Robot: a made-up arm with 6 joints.
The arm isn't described. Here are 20 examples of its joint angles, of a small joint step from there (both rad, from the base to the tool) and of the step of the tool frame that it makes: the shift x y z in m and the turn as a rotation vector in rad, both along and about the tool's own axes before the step.
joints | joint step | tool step
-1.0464 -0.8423 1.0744 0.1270 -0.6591 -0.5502 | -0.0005 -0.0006 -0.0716 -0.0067 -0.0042 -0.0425 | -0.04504 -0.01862 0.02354 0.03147 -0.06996 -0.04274
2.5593 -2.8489 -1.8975 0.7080 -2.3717 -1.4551 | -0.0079 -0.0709 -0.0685 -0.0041 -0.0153 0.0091 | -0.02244 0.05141 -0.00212 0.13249 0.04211 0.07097
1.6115 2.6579 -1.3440 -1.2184 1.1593 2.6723 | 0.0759 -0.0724 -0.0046 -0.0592 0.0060 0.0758 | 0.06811 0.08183 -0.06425 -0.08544 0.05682 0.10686
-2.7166 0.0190 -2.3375 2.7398 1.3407 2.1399 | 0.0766 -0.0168 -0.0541 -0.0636 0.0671 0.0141 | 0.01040 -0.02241 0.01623 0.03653 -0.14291 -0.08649
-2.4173 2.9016 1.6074 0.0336 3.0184 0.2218 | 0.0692 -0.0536 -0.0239 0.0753 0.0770 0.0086 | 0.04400 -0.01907 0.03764 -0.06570 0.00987 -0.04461
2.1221 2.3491 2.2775 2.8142 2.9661 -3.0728 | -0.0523 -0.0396 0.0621 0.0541 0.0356 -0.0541 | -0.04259 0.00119 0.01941 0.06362 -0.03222 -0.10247
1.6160 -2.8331 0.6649 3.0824 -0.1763 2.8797 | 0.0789 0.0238 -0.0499 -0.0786 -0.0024 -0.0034 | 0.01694 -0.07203 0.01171 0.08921 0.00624 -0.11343
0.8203 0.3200 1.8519 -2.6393 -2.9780 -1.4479 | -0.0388 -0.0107 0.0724 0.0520 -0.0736 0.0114 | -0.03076 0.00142 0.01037 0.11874 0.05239 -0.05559
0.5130 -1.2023 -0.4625 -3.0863 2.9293 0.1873 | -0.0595 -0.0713 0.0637 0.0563 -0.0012 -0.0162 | -0.06758 -0.05905 -0.00836 -0.07003 0.01415 -0.06428
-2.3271 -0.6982 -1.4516 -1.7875 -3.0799 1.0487 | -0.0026 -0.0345 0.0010 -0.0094 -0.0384 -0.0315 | -0.01838 -0.00271 -0.02768 -0.04560 0.01176 -0.02497
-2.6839 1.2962 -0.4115 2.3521 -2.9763 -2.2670 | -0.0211 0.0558 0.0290 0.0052 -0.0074 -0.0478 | -0.01292 0.07240 0.03360 0.09169 0.01563 -0.04814
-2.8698 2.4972 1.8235 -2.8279 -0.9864 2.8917 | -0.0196 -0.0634 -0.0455 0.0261 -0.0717 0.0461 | 0.00761 0.02792 -0.06890 -0.04917 -0.03781 0.01998
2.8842 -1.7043 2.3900 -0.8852 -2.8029 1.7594 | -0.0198 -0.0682 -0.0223 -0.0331 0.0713 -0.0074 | 0.01351 -0.00714 0.03989 0.04068 0.08477 0.00953
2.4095 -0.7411 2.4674 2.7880 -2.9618 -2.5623 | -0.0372 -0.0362 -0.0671 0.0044 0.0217 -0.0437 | 0.01494 -0.01019 0.01181 -0.11596 -0.05254 -0.03842
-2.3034 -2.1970 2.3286 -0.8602 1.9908 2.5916 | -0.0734 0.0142 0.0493 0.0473 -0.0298 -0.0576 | 0.02281 -0.03803 -0.01164 -0.02045 -0.03915 -0.08362
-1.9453 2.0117 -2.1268 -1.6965 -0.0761 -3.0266 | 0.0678 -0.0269 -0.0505 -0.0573 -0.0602 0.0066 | 0.04945 0.05104 0.01959 -0.07044 0.04665 0.00835
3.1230 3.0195 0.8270 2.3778 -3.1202 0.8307 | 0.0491 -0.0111 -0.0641 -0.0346 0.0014 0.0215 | 0.00740 0.03483 0.00622 0.07349 -0.03210 0.09628
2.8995 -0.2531 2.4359 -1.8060 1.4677 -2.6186 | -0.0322 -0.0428 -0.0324 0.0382 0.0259 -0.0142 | -0.02861 0.02274 0.00923 0.00919 -0.08386 0.05821
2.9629 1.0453 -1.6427 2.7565 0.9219 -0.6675 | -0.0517 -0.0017 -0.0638 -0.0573 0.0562 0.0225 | 0.02226 0.03649 0.01940 -0.01374 0.15145 -0.03391
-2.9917 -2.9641 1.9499 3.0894 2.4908 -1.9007 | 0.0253 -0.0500 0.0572 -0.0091 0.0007 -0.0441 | -0.02289 0.03151 0.01679 0.00238 0.01587 -0.06027
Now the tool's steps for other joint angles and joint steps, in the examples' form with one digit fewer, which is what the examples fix.
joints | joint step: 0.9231 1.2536 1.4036 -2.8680 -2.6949 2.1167 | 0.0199 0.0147 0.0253 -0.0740 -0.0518 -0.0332
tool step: -0.0135 -0.0096 0.0025 -0.0614 0.0786 0.0509
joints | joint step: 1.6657 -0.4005 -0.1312 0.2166 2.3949 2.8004 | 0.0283 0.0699 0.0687 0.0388 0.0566 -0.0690
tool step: 0.0382 0.0445 0.0950 0.1398 -0.1474 -0.0876
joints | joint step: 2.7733 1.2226 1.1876 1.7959 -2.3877 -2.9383 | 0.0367 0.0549 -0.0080 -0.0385 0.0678 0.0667
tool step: -0.0108 0.0427 -0.0505 0.0615 -0.0987 0.0774
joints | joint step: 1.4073 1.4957 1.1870 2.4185 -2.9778 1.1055 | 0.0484 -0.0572 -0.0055 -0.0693 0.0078 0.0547
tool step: -0.0363 0.0561 0.0332 0.0657 0.0225 0.1695
